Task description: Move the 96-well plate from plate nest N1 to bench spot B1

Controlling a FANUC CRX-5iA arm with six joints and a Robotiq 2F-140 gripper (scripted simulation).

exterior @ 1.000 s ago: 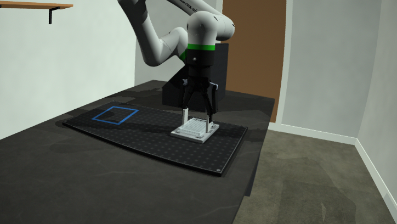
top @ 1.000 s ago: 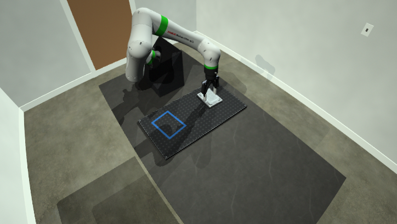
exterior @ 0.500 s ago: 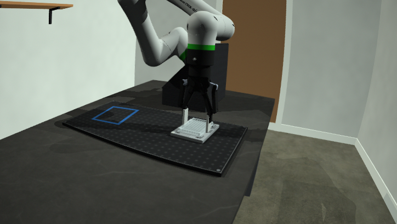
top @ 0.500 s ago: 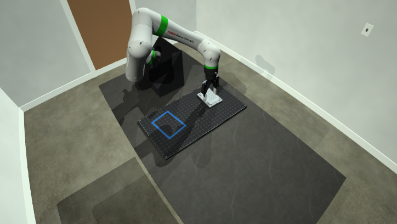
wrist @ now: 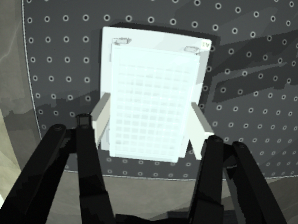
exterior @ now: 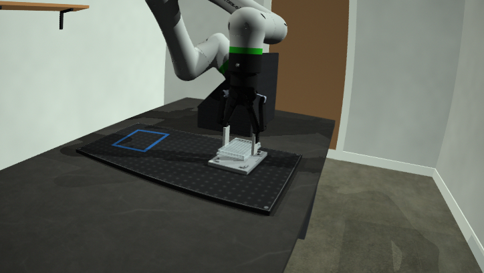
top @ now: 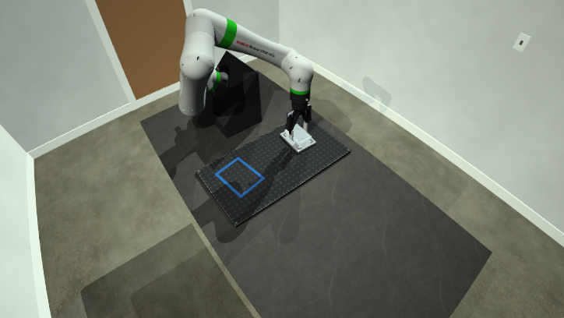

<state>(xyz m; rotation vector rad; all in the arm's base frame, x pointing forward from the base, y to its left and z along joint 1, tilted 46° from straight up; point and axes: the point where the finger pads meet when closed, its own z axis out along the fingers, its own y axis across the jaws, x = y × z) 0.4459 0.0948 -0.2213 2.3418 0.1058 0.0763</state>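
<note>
The grey plate nest lies 5 cm below my hand. Also, from my hand: white 96-well plate (2 cm below).
</note>
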